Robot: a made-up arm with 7 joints. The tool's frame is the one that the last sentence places. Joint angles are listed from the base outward.
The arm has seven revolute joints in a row. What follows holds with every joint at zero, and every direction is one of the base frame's.
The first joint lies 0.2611 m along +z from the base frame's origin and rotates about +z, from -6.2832 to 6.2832 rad.
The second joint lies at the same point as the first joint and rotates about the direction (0, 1, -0.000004), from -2.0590 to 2.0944 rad.
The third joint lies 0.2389 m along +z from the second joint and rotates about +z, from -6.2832 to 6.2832 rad.
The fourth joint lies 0.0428 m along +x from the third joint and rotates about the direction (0, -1, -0.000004), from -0.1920 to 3.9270 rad.
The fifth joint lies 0.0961 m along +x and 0.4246 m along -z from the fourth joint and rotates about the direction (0, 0.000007, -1), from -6.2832 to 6.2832 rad.
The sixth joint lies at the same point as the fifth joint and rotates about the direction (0, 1, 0.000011), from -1.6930 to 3.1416 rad.
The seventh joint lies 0.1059 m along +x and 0.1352 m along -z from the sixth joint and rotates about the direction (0, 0.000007, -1), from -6.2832 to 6.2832 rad.
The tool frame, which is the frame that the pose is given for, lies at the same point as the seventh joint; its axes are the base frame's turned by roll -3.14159, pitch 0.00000 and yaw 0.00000 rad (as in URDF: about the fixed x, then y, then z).
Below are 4 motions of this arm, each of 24 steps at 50 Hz.
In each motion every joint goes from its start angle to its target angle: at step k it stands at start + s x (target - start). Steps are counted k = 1, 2, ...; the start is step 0. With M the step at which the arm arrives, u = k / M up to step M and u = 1 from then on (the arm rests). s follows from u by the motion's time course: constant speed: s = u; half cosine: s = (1 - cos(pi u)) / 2; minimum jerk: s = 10 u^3 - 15 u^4 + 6 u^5.
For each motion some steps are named. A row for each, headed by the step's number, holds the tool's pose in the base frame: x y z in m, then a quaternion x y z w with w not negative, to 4 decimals.
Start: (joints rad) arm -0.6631 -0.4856 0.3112 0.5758 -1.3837 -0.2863 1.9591
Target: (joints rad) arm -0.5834 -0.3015 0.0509 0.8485 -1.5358 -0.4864 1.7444
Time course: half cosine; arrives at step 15
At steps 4, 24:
4: 0.4714 -0.0402 0.3292 -0.8054 0.2778 -0.5111 0.1136
24: 0.4792 -0.0994 0.3901 -0.8051 0.1691 -0.5585 0.1066

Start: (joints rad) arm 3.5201 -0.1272 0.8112 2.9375 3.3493 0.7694 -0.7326
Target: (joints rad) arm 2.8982 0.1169 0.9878 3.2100 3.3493 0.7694 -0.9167
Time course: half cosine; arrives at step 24
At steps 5, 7, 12, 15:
5: 0.0640 -0.0037 1.1044 -0.1799 -0.2644 -0.9032 0.2862
7: 0.0526 0.0010 1.1043 -0.1803 -0.2705 -0.9099 0.2578
12: 0.0185 0.0273 1.1016 -0.1831 -0.2929 -0.9244 0.1616
15: 0.0015 0.0517 1.0978 -0.1863 -0.3086 -0.9274 0.0994

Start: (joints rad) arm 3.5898 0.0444 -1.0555 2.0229 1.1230 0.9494 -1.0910
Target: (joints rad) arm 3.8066 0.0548 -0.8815 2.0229 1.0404 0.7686 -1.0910
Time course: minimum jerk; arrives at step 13
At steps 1, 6, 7, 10, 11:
1: -0.4911 0.2611 0.8111 0.1369 -0.7307 0.0215 0.6685
6: -0.5264 0.1880 0.8139 0.1769 -0.7154 0.0423 0.6746
7: -0.5358 0.1620 0.8149 0.1903 -0.7095 0.0496 0.6767
10: -0.5526 0.0979 0.8174 0.2216 -0.6936 0.0676 0.6821
11: -0.5546 0.0873 0.8179 0.2266 -0.6908 0.0706 0.6830

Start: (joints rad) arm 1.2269 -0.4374 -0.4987 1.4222 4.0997 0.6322 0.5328
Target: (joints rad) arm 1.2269 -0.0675 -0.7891 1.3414 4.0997 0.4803 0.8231
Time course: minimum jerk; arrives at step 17
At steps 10, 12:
10: 0.5265 0.2989 0.5552 0.4899 0.4043 0.6323 0.4435
12: 0.5474 0.2914 0.5098 0.5076 0.4195 0.6091 0.4420

